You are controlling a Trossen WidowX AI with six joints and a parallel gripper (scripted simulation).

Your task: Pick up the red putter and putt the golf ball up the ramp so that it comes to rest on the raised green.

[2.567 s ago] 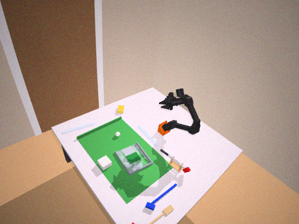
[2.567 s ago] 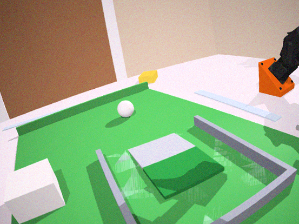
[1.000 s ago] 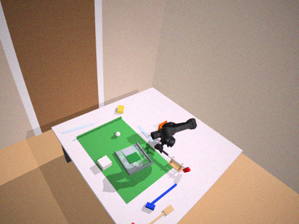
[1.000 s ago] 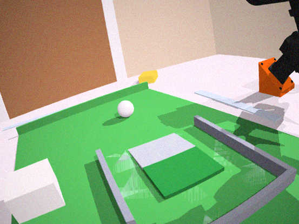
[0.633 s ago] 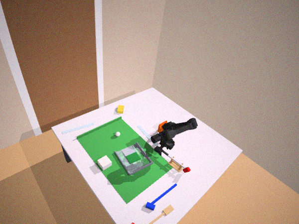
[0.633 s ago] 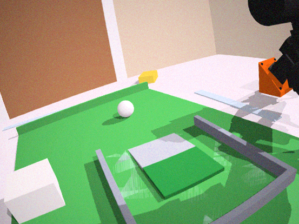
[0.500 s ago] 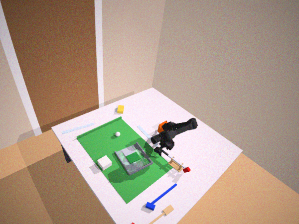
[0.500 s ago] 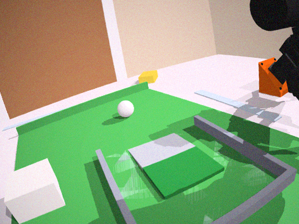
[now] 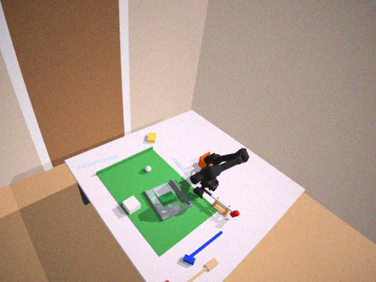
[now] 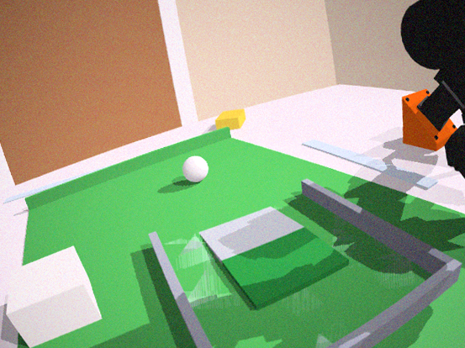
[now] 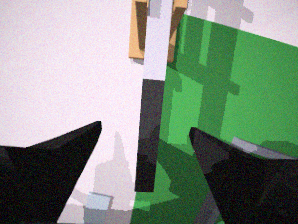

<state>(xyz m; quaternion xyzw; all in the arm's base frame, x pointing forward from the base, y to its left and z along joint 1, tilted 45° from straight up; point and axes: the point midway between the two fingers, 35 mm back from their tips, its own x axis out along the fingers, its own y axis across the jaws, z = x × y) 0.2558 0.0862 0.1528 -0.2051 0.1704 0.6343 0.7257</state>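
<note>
The wooden stand is 13 cm to the left of my gripper tip. The rest, counted from my gripper tip: white block (40 cm ahead, 28 cm to the right, 1 cm below); then blue putter (29 cm ahead, 21 cm to the left, 2 cm below); then white golf ball (44 cm to the right, 12 cm ahead, 1 cm below).
</note>
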